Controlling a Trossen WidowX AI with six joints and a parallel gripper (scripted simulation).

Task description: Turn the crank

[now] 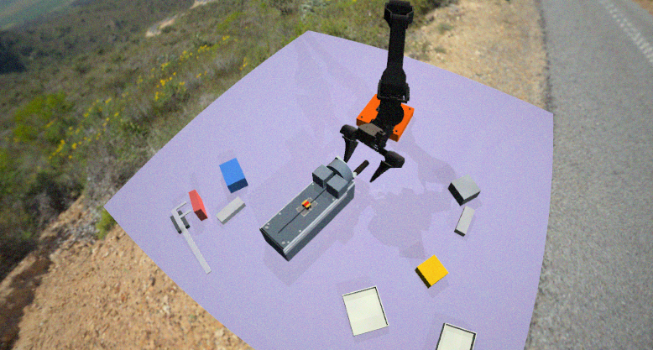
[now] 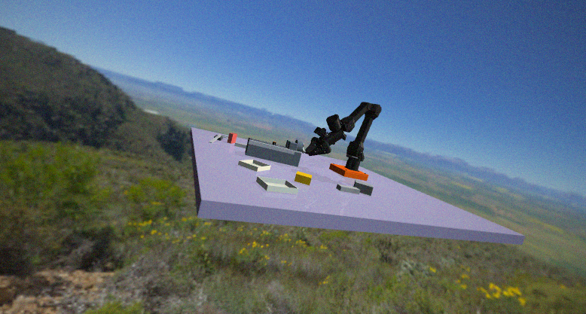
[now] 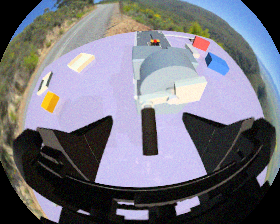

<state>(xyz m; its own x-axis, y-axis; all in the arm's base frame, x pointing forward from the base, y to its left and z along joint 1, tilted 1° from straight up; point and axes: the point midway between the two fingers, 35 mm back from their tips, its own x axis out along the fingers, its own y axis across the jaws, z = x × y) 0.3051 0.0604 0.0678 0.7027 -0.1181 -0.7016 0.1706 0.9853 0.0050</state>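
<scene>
The dark crank handle lies 2 cm behind my gripper tip and 1 cm above it. The rest, counted from my gripper tip: red pointer 16 cm ahead, 6 cm to the right, 1 cm above; then yellow block 13 cm ahead, 30 cm to the left, 6 cm below; then grey cube 15 cm behind, 29 cm to the left, 6 cm below.
</scene>
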